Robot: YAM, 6 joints.
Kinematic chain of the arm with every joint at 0, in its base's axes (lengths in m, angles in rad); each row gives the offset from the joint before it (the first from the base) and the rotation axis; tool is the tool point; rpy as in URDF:
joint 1: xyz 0 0 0.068 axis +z
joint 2: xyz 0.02 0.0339 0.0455 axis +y
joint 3: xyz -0.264 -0.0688 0 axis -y
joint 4: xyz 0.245 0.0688 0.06 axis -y
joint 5: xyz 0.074 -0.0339 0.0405 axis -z
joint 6: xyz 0.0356 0 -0.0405 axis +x
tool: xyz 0 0 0 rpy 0 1.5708 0
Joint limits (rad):
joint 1: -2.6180..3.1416
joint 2: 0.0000..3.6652
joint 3: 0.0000..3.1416
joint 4: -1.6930..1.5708
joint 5: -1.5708..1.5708
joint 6: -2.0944..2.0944
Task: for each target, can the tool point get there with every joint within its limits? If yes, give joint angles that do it. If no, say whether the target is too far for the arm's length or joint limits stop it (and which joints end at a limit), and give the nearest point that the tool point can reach.
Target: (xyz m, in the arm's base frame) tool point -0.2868 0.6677 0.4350
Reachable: no: too far | nearest point -0.2327 0.5418 0.3727 | short by 0.151 m
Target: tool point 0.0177 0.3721 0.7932
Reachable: no: too far | nearest point 0.0146 0.3078 0.6691 | short by 0.140 m
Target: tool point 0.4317 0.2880 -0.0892
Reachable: yes | joints 0.6541 3.1322 2.3865 -0.6684 1.2834 -1.0132
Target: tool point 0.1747 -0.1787 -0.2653
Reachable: yes | joints -0.7871 3.2206 1.3901 -0.0022 0.0659 -0.9295
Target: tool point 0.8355 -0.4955 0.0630
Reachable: no: too far | nearest point 0.5547 -0.3290 0.0803 | short by 0.327 m
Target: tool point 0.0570 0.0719 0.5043
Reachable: yes | joints -1.9249 0.6111 1.8840 -1.4040 -0.9312 -0.4753
